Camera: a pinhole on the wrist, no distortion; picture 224 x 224 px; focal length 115.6 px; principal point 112.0 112.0 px. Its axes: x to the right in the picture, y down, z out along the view. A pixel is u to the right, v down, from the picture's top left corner.
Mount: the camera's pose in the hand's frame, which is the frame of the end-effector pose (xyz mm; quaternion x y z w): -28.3 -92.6 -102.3 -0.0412 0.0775 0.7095 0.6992
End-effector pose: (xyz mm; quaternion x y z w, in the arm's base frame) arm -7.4 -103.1 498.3 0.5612 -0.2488 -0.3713 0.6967
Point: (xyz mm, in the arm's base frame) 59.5 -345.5 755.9
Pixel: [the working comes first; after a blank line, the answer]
In the camera's frame: 282.0 -233.0 323.7

213 29
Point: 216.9 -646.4 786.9
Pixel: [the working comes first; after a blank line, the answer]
In the camera's frame: 303.0 -561.4 412.9

outside the picture
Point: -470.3 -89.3 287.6
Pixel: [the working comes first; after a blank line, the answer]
In the camera's frame: -278.2 268.5 340.3

17 203
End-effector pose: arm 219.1 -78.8 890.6 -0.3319 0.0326 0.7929 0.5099
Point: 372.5 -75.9 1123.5
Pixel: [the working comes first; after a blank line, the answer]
In the camera's frame: -133.7 151.4 181.4

27 208
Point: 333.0 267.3 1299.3
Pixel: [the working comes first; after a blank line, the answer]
In the camera's frame: -364.6 -13.3 445.7

17 109
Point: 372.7 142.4 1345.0
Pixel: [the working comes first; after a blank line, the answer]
In the camera's frame: -343.2 118.8 409.0

15 146
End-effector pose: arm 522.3 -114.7 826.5 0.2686 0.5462 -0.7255 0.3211
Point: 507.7 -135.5 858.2
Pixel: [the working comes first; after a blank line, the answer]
In the camera's frame: 42.8 -11.7 141.1

147 102
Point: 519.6 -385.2 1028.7
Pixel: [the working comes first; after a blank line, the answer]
In the camera's frame: -49.8 94.5 408.9

98 139
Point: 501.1 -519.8 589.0
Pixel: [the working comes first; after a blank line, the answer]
In the camera's frame: 221.7 -267.9 491.2

164 49
